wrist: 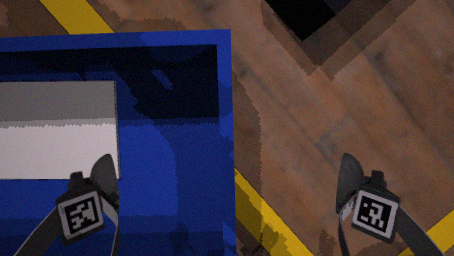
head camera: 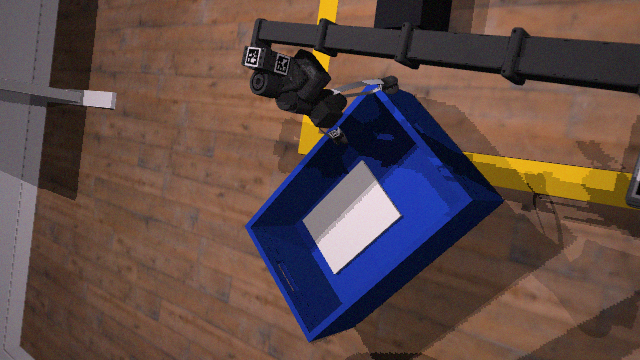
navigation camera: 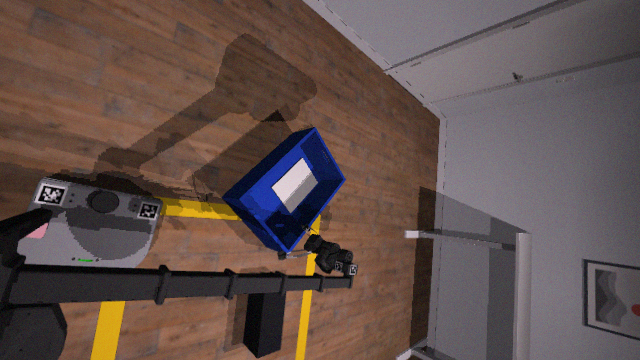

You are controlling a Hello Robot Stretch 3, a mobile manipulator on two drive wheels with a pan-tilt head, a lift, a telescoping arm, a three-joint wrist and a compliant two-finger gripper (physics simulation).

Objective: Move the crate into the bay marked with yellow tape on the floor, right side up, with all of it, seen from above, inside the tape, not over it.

Labels:
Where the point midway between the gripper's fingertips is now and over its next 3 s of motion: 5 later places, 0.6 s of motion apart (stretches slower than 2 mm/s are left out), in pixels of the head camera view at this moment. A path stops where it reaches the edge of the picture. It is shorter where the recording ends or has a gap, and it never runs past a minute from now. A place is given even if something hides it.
My gripper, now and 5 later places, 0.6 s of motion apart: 369, 112; 375, 114; 388, 118; 402, 121; 413, 124; 415, 125

